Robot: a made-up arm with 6 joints. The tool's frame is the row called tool. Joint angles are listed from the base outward. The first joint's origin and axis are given. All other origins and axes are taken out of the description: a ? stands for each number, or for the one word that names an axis. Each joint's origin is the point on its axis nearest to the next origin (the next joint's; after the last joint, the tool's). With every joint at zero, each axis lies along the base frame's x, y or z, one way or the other. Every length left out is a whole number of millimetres.
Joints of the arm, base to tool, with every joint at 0 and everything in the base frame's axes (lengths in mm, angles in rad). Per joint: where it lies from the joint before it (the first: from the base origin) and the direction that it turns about. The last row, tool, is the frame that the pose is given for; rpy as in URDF.
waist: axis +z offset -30 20 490
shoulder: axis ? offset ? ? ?
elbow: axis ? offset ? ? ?
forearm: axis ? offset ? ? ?
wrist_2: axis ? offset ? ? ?
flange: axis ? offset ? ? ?
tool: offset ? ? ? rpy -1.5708 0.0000 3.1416
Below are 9 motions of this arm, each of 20 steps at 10 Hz.
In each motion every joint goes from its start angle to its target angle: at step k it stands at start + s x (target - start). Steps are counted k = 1, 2, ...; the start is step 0. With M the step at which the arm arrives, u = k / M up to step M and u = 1 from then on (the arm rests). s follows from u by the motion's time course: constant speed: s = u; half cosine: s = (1 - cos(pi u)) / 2; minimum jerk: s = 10 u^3 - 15 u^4 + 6 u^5.
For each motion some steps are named. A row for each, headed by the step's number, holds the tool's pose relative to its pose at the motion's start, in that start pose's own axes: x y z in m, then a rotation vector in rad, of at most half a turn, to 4 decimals.
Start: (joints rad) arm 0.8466 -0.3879 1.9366 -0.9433 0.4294 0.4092
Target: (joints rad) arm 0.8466 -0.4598 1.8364 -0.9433 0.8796 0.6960
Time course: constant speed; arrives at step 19
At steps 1, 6, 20:
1: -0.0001 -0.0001 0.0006 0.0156 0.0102 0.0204
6: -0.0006 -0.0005 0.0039 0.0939 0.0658 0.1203
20: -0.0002 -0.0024 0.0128 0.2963 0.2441 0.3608

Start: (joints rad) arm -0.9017 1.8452 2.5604 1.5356 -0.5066 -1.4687
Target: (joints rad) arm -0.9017 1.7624 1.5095 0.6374 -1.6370 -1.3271
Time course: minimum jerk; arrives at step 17
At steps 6, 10, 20:
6: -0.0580 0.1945 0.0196 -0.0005 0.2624 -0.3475
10: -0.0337 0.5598 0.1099 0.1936 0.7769 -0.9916
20: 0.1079 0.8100 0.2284 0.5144 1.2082 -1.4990

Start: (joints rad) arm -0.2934 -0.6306 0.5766 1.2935 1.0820 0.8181
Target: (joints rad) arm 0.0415 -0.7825 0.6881 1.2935 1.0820 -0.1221
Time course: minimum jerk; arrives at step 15
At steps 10, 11, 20:
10: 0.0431 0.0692 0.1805 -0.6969 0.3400 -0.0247
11: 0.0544 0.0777 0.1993 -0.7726 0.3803 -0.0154
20: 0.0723 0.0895 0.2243 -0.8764 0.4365 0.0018

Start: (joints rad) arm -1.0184 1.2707 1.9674 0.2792 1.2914 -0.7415
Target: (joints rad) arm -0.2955 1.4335 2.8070 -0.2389 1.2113 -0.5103
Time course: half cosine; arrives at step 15
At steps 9, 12, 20:
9: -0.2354 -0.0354 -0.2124 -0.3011 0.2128 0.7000
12: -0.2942 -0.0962 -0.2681 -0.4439 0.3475 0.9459
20: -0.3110 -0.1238 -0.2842 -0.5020 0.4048 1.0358

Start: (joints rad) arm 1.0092 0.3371 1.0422 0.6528 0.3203 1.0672
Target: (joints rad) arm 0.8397 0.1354 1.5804 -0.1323 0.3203 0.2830
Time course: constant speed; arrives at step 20
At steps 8, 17, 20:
8: 0.0412 0.0780 0.2092 -0.5008 0.3478 -0.0536
17: 0.1281 0.1053 0.4347 -1.0442 0.7307 0.1526
20: 0.1646 0.1003 0.5054 -1.2148 0.8342 0.2844

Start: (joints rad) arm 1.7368 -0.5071 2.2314 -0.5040 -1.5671 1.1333
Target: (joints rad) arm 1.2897 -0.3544 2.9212 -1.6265 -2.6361 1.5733
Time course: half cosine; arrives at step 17
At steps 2, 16, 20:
2: -0.0004 -0.0153 -0.0060 0.0364 -0.0381 0.0175
16: -0.0273 -0.4338 -0.3501 1.5567 -1.2096 0.3190
20: -0.0275 -0.4367 -0.3548 1.5730 -1.2207 0.3195

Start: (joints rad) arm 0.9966 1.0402 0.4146 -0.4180 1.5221 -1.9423
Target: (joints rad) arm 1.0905 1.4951 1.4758 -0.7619 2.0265 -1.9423
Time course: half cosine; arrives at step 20
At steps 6, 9, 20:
6: -0.0530 0.0386 0.0252 -0.0694 -0.2169 -0.0193
9: -0.1034 0.0836 0.0444 -0.1447 -0.4414 -0.0276
20: -0.2132 0.2230 0.0570 -0.3545 -1.0254 0.0210

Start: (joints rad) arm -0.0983 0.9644 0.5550 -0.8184 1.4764 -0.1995
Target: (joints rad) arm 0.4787 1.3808 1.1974 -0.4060 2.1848 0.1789
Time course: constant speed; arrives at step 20
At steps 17, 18, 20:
17: 0.2345 0.0911 -0.3942 -0.2748 -0.3984 0.4264
18: 0.2521 0.0879 -0.4168 -0.3013 -0.4022 0.4561
20: 0.2881 0.0784 -0.4612 -0.3565 -0.4023 0.5154

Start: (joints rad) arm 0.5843 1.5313 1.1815 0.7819 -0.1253 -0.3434
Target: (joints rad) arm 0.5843 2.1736 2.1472 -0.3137 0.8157 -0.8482
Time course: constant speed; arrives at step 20
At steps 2, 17, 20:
2: 0.0020 0.0018 0.0141 -0.1614 -0.0306 0.1149
17: 0.0522 0.0585 0.0759 -1.2901 -0.2464 1.0861
20: 0.0664 0.0754 0.0755 -1.4874 -0.2842 1.3046

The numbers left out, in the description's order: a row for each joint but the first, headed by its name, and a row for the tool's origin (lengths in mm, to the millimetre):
shoulder: axis +y, xyz 20 31 0
elbow: axis -y, xyz 14 0 205
forearm: axis -x, xyz 764 0 22
wrist_2: axis -y, xyz 0 -204 27
flange: axis -x, xyz 39 0 6
tool: xyz 0 21 -2

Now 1 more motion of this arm.
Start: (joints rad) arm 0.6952 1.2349 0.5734 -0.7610 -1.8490 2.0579
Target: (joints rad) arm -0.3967 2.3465 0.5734 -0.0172 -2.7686 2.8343
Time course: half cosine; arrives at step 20
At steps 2, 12, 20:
2: -0.0019 0.0271 -0.0169 -0.0138 -0.0208 0.0206
12: -0.3697 0.4258 -0.4518 -0.0274 -0.3756 1.0368
20: -0.7021 0.3742 -0.5199 0.2727 -0.3714 1.7690

